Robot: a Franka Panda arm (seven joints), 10 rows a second.
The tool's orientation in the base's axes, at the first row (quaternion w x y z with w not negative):
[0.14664, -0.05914, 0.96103, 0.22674]
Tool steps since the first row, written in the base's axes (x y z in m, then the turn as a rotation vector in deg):
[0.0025, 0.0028, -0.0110, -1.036, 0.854, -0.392]
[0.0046, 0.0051, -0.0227, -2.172, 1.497, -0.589]
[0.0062, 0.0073, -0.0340, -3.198, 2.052, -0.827]
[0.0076, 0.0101, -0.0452, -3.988, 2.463, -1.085]
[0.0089, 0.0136, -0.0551, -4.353, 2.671, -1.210]
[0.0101, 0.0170, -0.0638, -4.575, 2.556, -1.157]
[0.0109, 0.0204, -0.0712, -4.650, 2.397, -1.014]
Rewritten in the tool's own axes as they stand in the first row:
[0.0009, -0.0026, 0.0113, 1.065, 0.783, 0.458]
[0.0024, -0.0058, 0.0229, 2.175, 1.477, 0.628]
[0.0043, -0.0088, 0.0339, 3.197, 2.057, 0.821]
[0.0063, -0.0113, 0.0451, 4.007, 2.457, 1.026]
[0.0079, -0.0126, 0.0555, 4.383, 2.656, 1.134]
[0.0093, -0.0134, 0.0648, 4.583, 2.615, 0.980]
[0.0107, -0.0136, 0.0728, 4.617, 2.547, 0.766]

